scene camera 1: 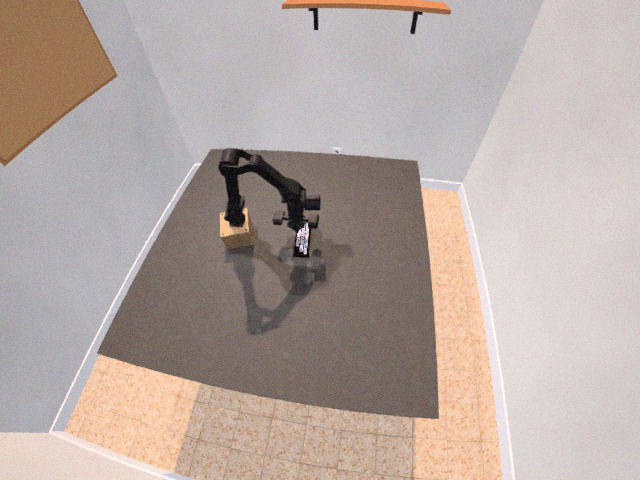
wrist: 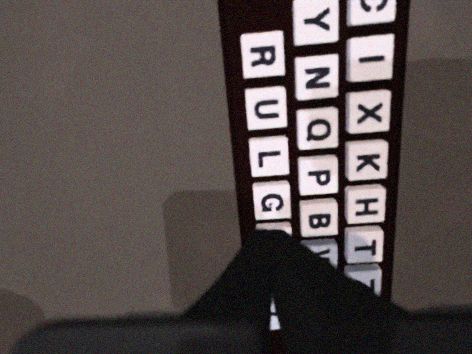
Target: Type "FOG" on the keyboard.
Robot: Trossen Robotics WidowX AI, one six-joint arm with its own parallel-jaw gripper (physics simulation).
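Places are measured from the arm's base along level axes (x down, y left, z ahead), in centimetres.
Pixels of known places: gripper, fingertip midpoint: point(scene camera 1: 297, 231) point(wrist: 267, 241); arm's base at its link origin: point(scene camera 1: 237, 220).
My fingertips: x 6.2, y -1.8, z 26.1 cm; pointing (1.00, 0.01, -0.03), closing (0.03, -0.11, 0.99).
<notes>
For each thing: its top centre in the pictures, then the offset to it from my fingertips. Level surfaces: height alone.
- dark keyboard at its top centre: point(wrist: 319, 230) point(scene camera 1: 302, 236) dx +2.5, dy -1.2, dz +2.1 cm
- G key at its top centre: point(wrist: 272, 202) dx +2.5, dy +0.3, dz +0.4 cm
- B key at its top centre: point(wrist: 319, 220) dx +2.5, dy -0.7, dz +2.2 cm
- H key at its top centre: point(wrist: 366, 206) dx +2.5, dy -0.3, dz +4.0 cm
- L key at its top centre: point(wrist: 269, 158) dx +2.5, dy +2.1, dz +0.4 cm
- dark table at its surface level: dx +4.1 cm
The dark keyboard point(scene camera 1: 300, 253) point(wrist: 235, 150) with white letter keys lies on the dark table, its rows running up and down in the wrist view. My gripper point(scene camera 1: 299, 228) point(wrist: 267, 241) is shut and empty. Its tips are over the left row, covering most of the key just below the G key point(wrist: 271, 202). I cannot tell whether they touch that key. The B key point(wrist: 318, 219), H key point(wrist: 366, 206) and L key point(wrist: 269, 157) show nearby. The F and O keys do not show in the wrist view; the gripper hides the lower part of the keyboard.
The arm's wooden base block point(scene camera 1: 237, 236) stands on the dark table point(scene camera 1: 361, 335), left of the keyboard. The table's right edge borders a tiled floor point(scene camera 1: 454, 289). An orange shelf point(scene camera 1: 367, 5) hangs on the back wall. A brown panel point(scene camera 1: 46, 67) shows at the upper left.
</notes>
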